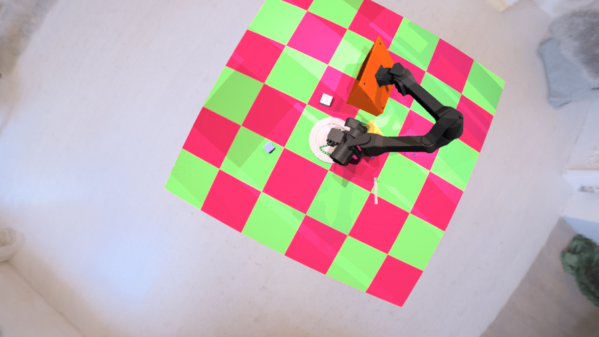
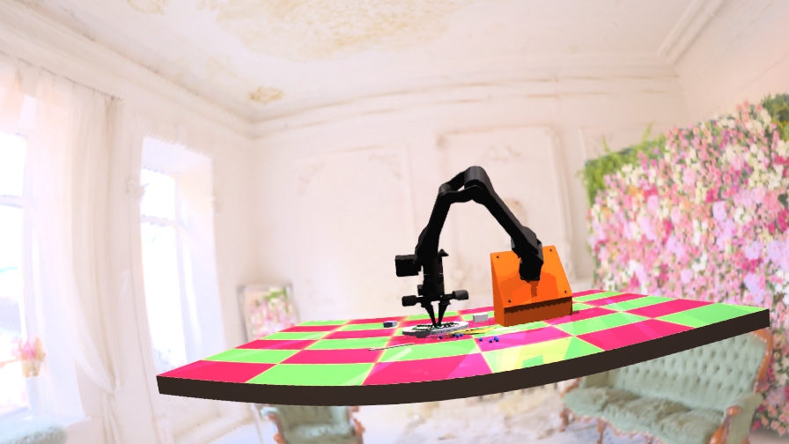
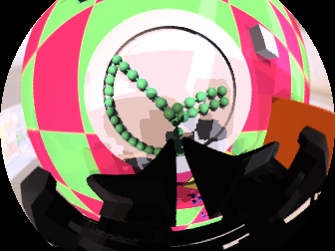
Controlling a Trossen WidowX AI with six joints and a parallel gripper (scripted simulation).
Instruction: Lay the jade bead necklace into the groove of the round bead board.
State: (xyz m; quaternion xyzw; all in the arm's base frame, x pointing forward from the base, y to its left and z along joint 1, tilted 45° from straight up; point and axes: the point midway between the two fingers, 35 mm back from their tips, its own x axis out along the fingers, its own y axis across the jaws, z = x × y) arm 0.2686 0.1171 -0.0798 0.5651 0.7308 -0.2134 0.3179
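The round bead board is 1 cm ahead of my gripper tip, 5 cm to the right of it and 1 cm below it. The rest, counted from my gripper tip: white cube (13 cm behind, 16 cm to the right); thin white stick (9 cm ahead, 24 cm to the left, 1 cm below); yellow patch (10 cm behind, 8 cm to the left, 1 cm below).
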